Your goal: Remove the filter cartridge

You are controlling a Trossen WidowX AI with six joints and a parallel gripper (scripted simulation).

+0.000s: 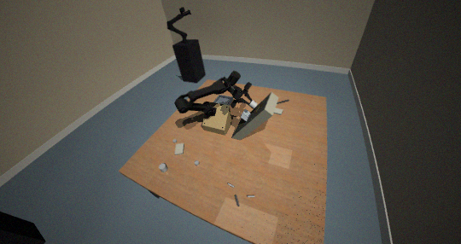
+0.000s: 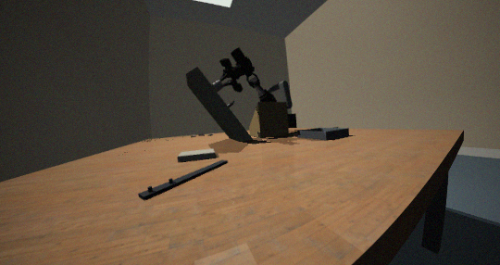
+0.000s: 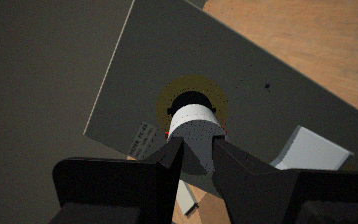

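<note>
Now: the grey service panel 2 cm ahead of my gripper tip and 11 cm below it. The rest, counted from my gripper tip: shallow grey tray: 38 cm behind, 28 cm to the left, 28 cm below; round grey filter cartridge: 1 cm ahead, 1 cm below.
</note>
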